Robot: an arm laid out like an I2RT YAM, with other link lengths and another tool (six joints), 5 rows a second.
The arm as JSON. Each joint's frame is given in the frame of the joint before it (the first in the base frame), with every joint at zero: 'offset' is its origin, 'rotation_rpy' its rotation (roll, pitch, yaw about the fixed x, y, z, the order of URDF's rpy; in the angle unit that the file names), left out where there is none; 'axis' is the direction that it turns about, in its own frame. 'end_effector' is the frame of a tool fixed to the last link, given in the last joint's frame.
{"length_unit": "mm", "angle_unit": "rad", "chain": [
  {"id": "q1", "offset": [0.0, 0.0, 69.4], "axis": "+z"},
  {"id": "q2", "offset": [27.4, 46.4, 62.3], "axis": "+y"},
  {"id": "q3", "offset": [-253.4, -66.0, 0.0], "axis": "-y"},
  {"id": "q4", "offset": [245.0, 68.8, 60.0], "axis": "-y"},
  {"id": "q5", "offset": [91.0, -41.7, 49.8], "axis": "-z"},
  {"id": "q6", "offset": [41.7, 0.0, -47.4], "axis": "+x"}
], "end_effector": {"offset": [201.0, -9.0, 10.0], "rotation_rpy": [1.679, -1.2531, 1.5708]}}
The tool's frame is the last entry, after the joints.
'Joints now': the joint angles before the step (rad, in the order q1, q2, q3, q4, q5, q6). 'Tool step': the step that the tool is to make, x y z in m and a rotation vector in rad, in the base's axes. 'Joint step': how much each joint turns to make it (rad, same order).
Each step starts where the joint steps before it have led.
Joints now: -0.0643 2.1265 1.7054 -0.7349 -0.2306 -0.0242
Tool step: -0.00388 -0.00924 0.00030 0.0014 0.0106 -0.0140
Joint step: -0.0183 -0.0045 0.0004 -0.0165 -0.0023 -0.0038
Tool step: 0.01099 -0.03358 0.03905 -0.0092 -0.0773 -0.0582
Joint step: -0.0576 -0.0634 0.0137 0.0008 0.0008 0.0003
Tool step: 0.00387 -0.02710 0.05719 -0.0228 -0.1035 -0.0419
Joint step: -0.0450 -0.1068 0.0016 -0.0038 0.0034 -0.0057
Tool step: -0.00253 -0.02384 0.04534 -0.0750 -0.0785 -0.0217
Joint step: -0.0233 -0.0878 -0.0002 -0.0033 0.0462 -0.0362
